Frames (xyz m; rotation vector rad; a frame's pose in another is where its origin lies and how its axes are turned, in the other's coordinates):
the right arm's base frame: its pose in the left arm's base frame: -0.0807 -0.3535 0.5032 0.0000 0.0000 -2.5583
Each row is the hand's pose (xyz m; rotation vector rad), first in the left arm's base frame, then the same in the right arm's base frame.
Working: the left arm's base frame: its pose in the right arm's base frame: -0.2621 -0.2506 -0.5032 0.0000 0.0000 2.5583

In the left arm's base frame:
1: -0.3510 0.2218 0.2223 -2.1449 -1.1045 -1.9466
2: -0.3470 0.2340 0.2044 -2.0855 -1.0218 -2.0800
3: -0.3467 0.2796 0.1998 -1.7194 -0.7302 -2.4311
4: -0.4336 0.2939 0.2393 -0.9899 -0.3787 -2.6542
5: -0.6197 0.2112 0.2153 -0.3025 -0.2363 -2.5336
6: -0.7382 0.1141 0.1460 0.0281 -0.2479 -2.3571
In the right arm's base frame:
1: -0.0913 -0.6291 -0.2809 0.3288 -1.7681 -0.3712
2: -0.1013 -0.6370 -0.2988 0.2770 -1.6746 -0.4110
3: -0.1267 -0.6749 -0.3034 0.1449 -1.3127 -0.4156
4: -0.0620 -0.7347 -0.2639 0.0556 -0.7521 -0.2650
5: 0.1389 -0.7682 -0.2879 0.1046 -0.2685 0.0020
6: 0.2912 -0.7524 -0.3572 0.1925 -0.0348 0.1913

